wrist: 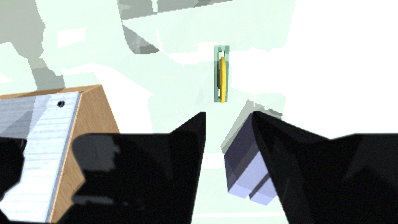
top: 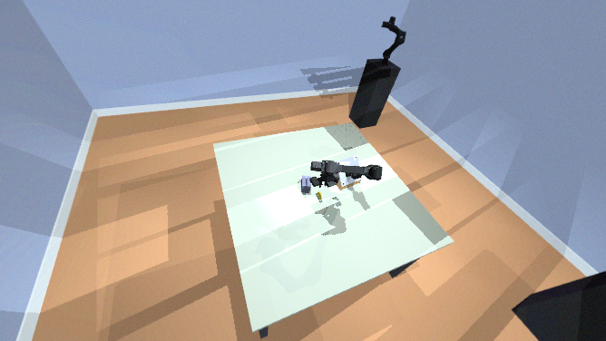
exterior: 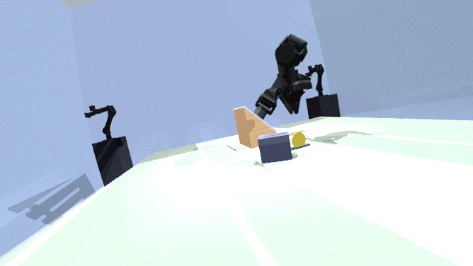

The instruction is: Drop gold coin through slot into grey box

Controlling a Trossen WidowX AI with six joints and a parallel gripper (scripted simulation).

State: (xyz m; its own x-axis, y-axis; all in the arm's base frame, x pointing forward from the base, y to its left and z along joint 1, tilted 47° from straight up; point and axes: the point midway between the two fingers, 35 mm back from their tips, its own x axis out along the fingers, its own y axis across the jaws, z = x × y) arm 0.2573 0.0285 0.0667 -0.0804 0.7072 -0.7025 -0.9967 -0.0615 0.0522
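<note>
My gripper tip is now 90 mm above the gold coin.
</note>
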